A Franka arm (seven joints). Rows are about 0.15 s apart.
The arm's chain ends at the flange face. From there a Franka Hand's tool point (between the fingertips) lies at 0.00 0.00 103.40 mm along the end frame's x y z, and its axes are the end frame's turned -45 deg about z.
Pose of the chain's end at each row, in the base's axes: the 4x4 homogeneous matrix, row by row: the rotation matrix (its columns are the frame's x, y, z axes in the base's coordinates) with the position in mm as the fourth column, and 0 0 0 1 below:
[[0.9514 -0.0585 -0.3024 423.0], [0.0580 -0.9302 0.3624 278.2], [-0.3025 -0.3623 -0.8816 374.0], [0 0 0 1]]
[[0.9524 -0.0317 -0.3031 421.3], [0.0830 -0.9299 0.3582 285.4], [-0.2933 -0.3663 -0.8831 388.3], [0 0 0 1]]
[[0.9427 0.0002 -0.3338 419.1], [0.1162 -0.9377 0.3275 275.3], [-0.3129 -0.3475 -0.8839 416.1], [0 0 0 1]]
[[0.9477 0.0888 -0.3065 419.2], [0.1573 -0.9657 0.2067 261.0], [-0.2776 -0.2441 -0.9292 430.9], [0 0 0 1]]
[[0.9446 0.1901 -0.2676 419.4], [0.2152 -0.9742 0.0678 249.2], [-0.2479 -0.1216 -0.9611 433.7], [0 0 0 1]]
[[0.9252 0.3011 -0.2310 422.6], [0.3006 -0.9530 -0.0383 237.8], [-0.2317 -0.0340 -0.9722 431.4], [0 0 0 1]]
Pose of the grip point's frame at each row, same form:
[[0.7141 0.6314 -0.3024 391.7], [0.6988 -0.6167 0.3624 315.7], [0.0423 -0.4701 -0.8816 282.8], [0 0 0 1]]
[[0.6959 0.6510 -0.3031 390.0], [0.7162 -0.5988 0.3582 322.4], [0.0516 -0.4664 -0.8831 297.0], [0 0 0 1]]
[[0.6664 0.6667 -0.3338 384.6], [0.7452 -0.5809 0.3275 309.2], [0.0245 -0.4670 -0.8839 324.7], [0 0 0 1]]
[[0.6073 0.7329 -0.3065 387.5], [0.7941 -0.5716 0.2067 282.4], [-0.0237 -0.3689 -0.9292 334.8], [0 0 0 1]]
[[0.5335 0.8024 -0.2676 391.7], [0.8410 -0.5367 0.0678 256.2], [-0.0893 -0.2613 -0.9611 334.3], [0 0 0 1]]
[[0.4413 0.8671 -0.2310 398.7], [0.8864 -0.4613 -0.0383 233.8], [-0.1398 -0.1879 -0.9722 330.9], [0 0 0 1]]

